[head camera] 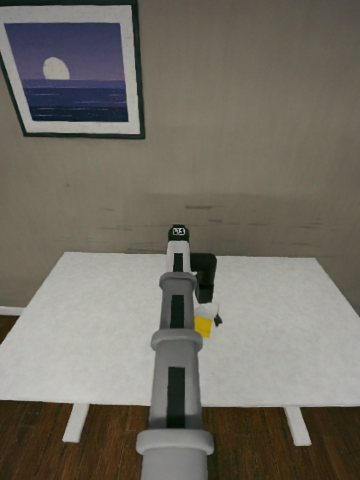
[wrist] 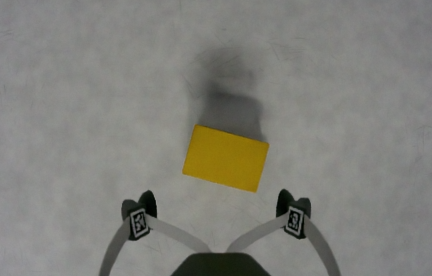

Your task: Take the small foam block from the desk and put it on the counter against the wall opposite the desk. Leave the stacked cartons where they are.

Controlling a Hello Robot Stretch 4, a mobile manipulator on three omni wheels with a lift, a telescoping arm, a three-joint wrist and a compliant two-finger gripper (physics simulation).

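Places are measured from the robot's base along level axes (x back, y right, z up), in centimetres.
Pixels of known places: hand, tool point: point(head camera: 199, 321) point(wrist: 216, 210).
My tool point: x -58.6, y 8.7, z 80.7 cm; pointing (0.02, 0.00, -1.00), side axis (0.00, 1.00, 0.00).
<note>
Behind a point stands the place of what it marks.
The small yellow foam block point(head camera: 203, 326) @[z 73.7, x -61.2, y 10.9 cm] point(wrist: 226, 158) @[z 73.8, x -62.7, y 10.0 cm] lies on the white desk point(head camera: 280, 340) @[z 69.2, x -58.1, y 42.6 cm] point(wrist: 75, 125) @[z 69.3, x -67.0, y -10.5 cm], turned slightly in the wrist view. My gripper point(wrist: 216, 206) @[z 80.7, x -58.6, y 8.7 cm] is open, with its two fingertips wide apart and nothing between them. It points down over the desk; in the wrist view the block lies just beyond the fingertips, roughly centred between them. In the head view the arm covers part of the gripper, and one dark fingertip shows just right of the block. The counter and the stacked cartons do not show in these views.
The telescoping arm point(head camera: 175, 350) @[z 120.6, x -26.6, y -0.2 cm] reaches out across the desk in the head view. A grey wall point(head camera: 250, 125) @[z 139.7, x -115.2, y 30.3 cm] stands behind the desk, with a framed seascape picture point(head camera: 75, 100) @[z 147.5, x -114.3, y -43.5 cm] at the upper left. Wooden floor point(head camera: 240, 440) @[z -2.7, x -41.3, y 36.4 cm] and two white desk legs point(head camera: 76, 422) point(head camera: 298, 425) show below the desk's front edge.
</note>
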